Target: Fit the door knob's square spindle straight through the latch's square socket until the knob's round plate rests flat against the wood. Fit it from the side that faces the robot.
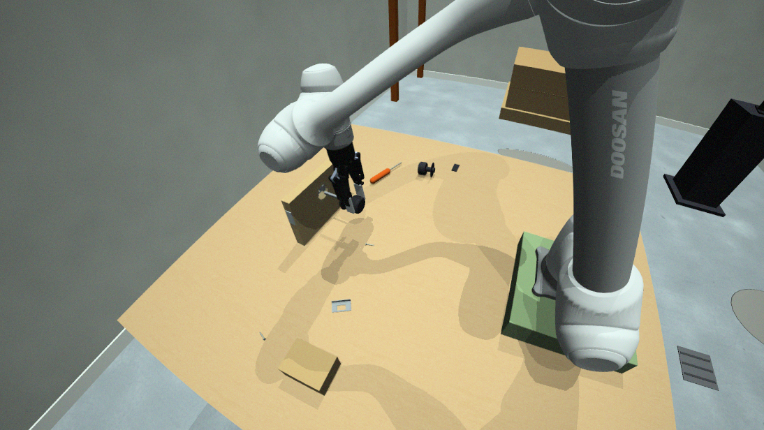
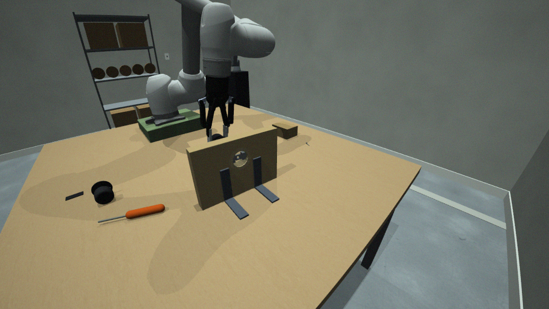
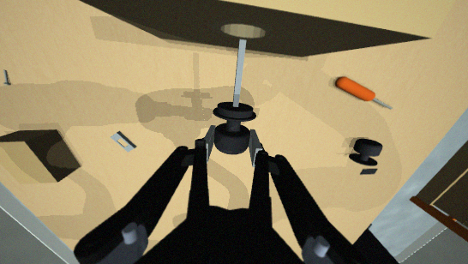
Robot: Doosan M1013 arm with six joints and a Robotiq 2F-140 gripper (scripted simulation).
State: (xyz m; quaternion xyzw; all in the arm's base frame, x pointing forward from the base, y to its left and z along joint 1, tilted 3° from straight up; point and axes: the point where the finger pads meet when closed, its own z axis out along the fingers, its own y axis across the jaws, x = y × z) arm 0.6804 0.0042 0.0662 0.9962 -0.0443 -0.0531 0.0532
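Now: the latch 15 cm ahead of my hand, 3 cm below it and 2 cm to the right of it. The rest, counted from my hand: upright wooden panel (15 cm ahead, 4 cm below, 2 cm to the right); then orange-handled screwdriver (35 cm to the right, 15 cm below, 4 cm ahead); then wooden block (48 cm to the left, 13 cm below, 11 cm behind).
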